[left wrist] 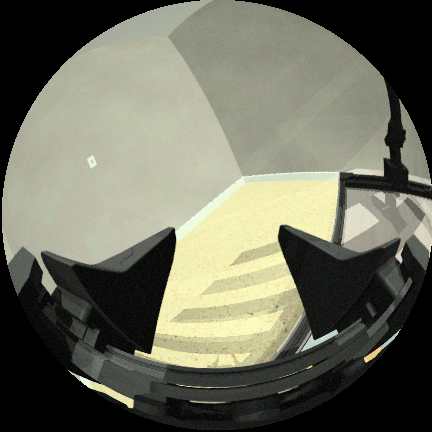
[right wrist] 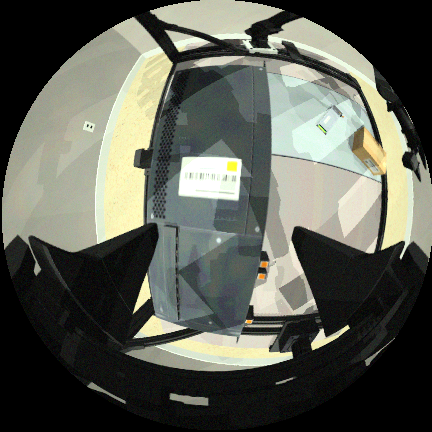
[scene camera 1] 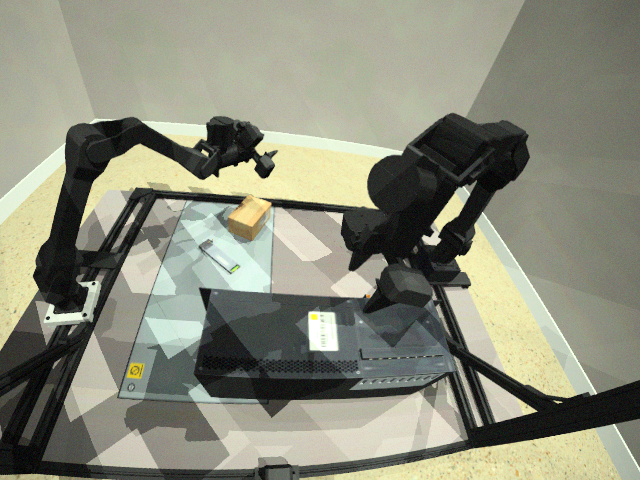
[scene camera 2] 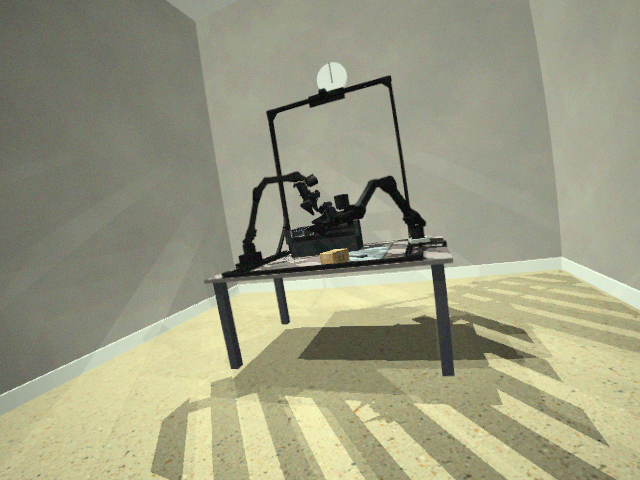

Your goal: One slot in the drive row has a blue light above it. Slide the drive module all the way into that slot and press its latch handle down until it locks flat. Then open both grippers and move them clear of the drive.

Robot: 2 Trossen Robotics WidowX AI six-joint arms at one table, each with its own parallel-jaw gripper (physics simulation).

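Places are measured from the left arm's base along level axes (x ahead, y left, z up), in millimetres.
Where they show: left gripper, fingertip midpoint: (left wrist: 228, 232) (scene camera 1: 270, 143) (scene camera 2: 309, 226); right gripper, fingertip midpoint: (right wrist: 227, 231) (scene camera 1: 357, 289) (scene camera 2: 315, 213); left arm's base, origin of the base link: (right wrist: 259, 44) (scene camera 1: 71, 300) (scene camera 2: 418, 237); right arm's base, origin of the base link: (left wrist: 395, 162) (right wrist: 299, 342) (scene camera 1: 441, 257) (scene camera 2: 249, 253).
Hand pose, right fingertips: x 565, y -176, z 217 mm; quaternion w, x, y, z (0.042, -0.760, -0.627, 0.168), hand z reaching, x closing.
Things, the pixels of their top centre, and the offset from my right fingertips. Level surfaces: height alone.
- drive module, middle of its top: (scene camera 1: 220, 253) (right wrist: 332, 118) dx -218, dy +302, dz -244 mm
- pale blue mat, its level: dz -254 mm
- dark drive chassis, middle of its top: (right wrist: 201, 195) (scene camera 1: 336, 333) (scene camera 2: 323, 225) dx -28, dy -35, dz -80 mm
- tan box, middle of its top: (scene camera 1: 250, 209) (right wrist: 375, 149) (scene camera 2: 333, 251) dx -124, dy +421, dz -194 mm
The drive module (scene camera 1: 221, 256) (right wrist: 329, 120), a slim silver unit with a green end, lies flat on the pale blue mat (scene camera 1: 160, 310) (right wrist: 295, 140), apart from both grippers. The dark drive chassis (scene camera 1: 263, 320) (right wrist: 215, 115) stands with its slot face hidden; no blue light shows. Orange-tipped handles (right wrist: 264, 264) jut from its edge in the right wrist view. My right gripper (scene camera 1: 359, 290) (right wrist: 227, 231) is open and empty above the chassis, near its right part in scene camera 1. My left gripper (left wrist: 228, 232) is open and empty, raised beyond the table's far edge in scene camera 1.
A tan box (scene camera 1: 249, 219) (scene camera 2: 334, 256) (right wrist: 369, 152) stands on the mat near the module. A black rail frame (scene camera 1: 310, 204) runs round the table. An overhead frame (scene camera 2: 395, 124) rises behind the chassis in scene camera 2.
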